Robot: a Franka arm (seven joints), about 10 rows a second.
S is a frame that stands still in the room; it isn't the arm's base.
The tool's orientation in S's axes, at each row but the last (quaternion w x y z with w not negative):
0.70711, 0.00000, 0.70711, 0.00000
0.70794, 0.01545, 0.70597, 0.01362
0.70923, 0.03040, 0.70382, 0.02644
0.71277, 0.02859, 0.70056, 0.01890
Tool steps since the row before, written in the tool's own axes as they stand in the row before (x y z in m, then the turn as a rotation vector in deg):
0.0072, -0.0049, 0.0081, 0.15, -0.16, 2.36
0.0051, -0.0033, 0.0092, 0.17, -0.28, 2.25
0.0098, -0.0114, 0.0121, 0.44, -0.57, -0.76
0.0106, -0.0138, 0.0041, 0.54, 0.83, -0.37
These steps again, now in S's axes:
0.0081, -0.0049, -0.0072, 2.36, -0.16, -0.15
0.0092, -0.0031, -0.0052, 2.25, -0.28, -0.18
0.0121, -0.0106, -0.0106, -0.76, -0.53, -0.49
0.0041, -0.0131, -0.0114, -0.35, 0.87, -0.49

